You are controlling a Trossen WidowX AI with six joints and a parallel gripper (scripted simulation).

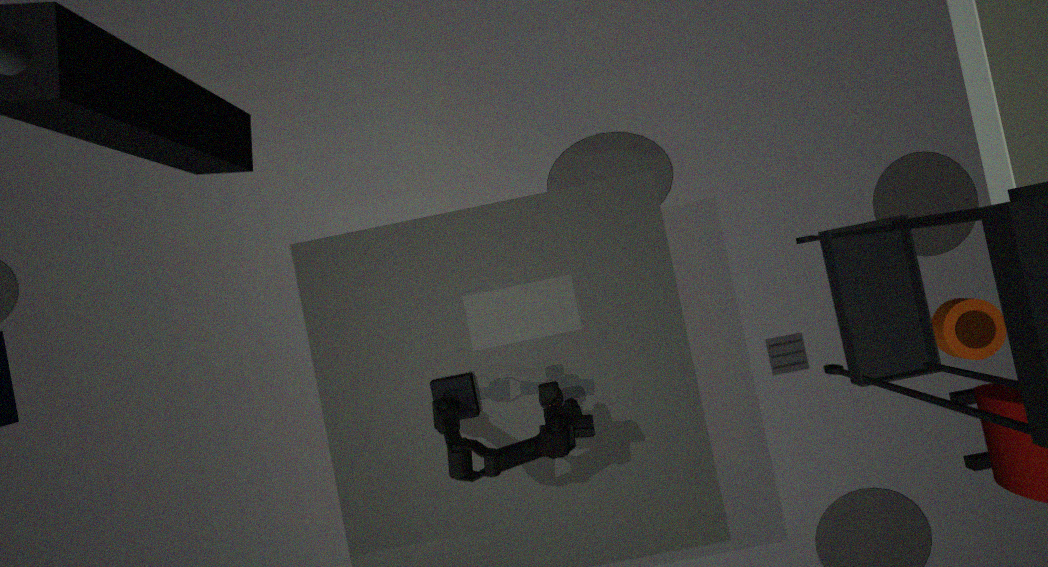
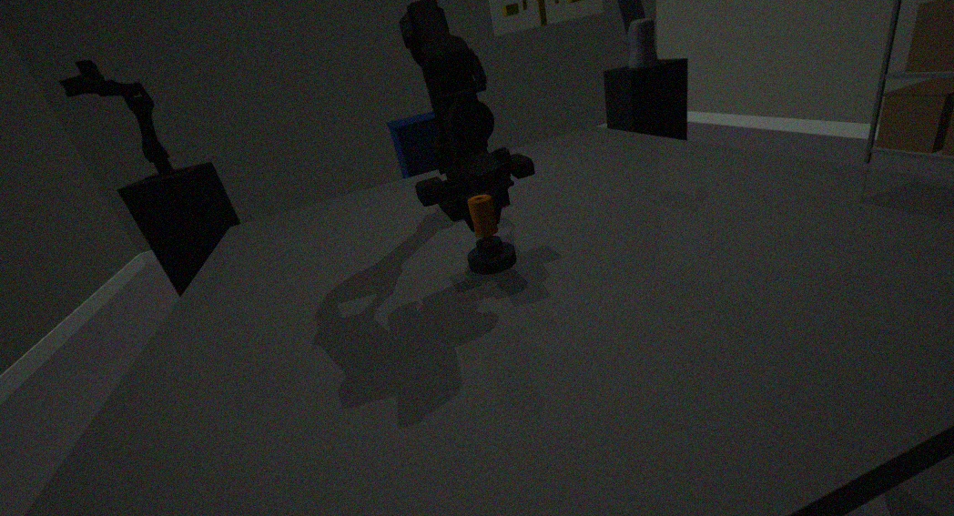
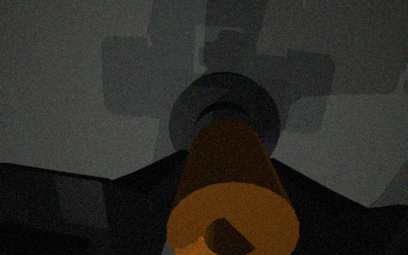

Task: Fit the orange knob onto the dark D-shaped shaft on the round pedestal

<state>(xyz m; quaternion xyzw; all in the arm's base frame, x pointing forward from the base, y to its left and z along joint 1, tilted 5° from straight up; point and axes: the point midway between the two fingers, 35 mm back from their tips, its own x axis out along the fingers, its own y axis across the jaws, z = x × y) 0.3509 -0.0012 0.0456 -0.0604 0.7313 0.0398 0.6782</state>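
Now: gripper tip 2 cm below the orange knob. Also, from my gripper tip: dark round pedestal (4 cm below).
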